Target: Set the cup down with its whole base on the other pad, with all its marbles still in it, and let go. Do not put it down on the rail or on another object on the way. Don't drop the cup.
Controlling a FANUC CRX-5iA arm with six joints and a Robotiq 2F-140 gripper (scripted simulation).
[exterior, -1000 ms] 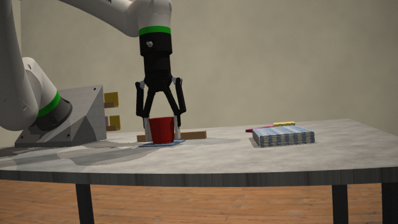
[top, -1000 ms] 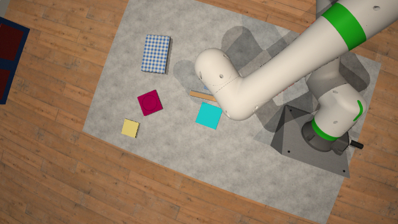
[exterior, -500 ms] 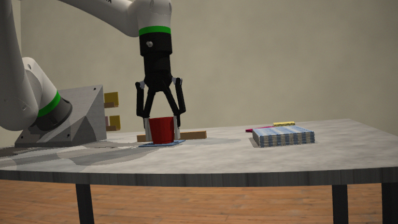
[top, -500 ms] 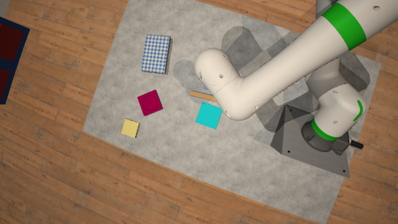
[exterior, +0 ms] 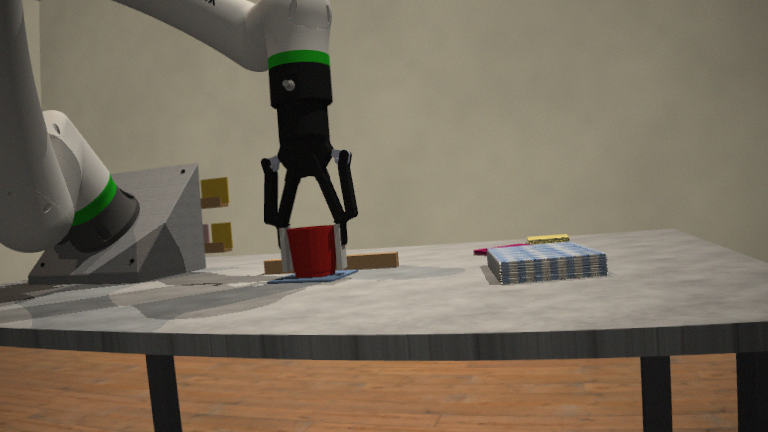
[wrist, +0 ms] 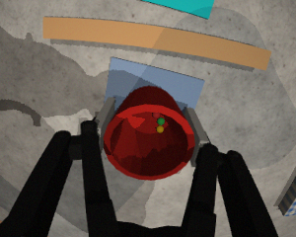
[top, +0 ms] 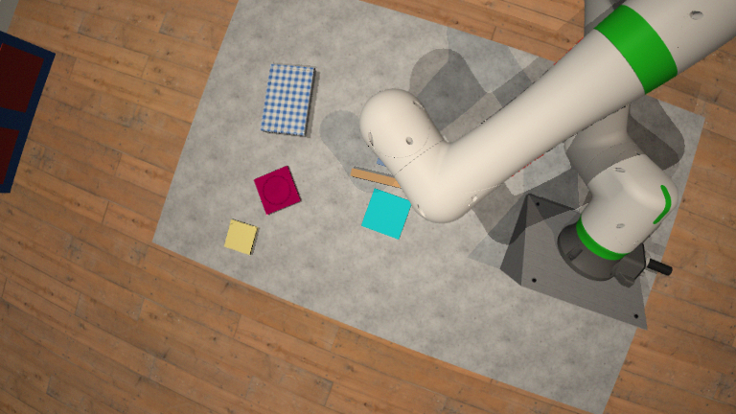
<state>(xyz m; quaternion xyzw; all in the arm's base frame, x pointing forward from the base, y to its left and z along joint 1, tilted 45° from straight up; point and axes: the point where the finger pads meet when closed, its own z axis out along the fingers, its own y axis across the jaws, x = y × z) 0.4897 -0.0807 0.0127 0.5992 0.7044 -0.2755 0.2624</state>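
The red cup lies 20 mm below my hand. Round my hand: light blue pad (50 mm below); wooden rail (80 mm to the left, 40 mm below, 10 mm behind); cyan pad (160 mm to the left, 50 mm below, 20 mm behind).
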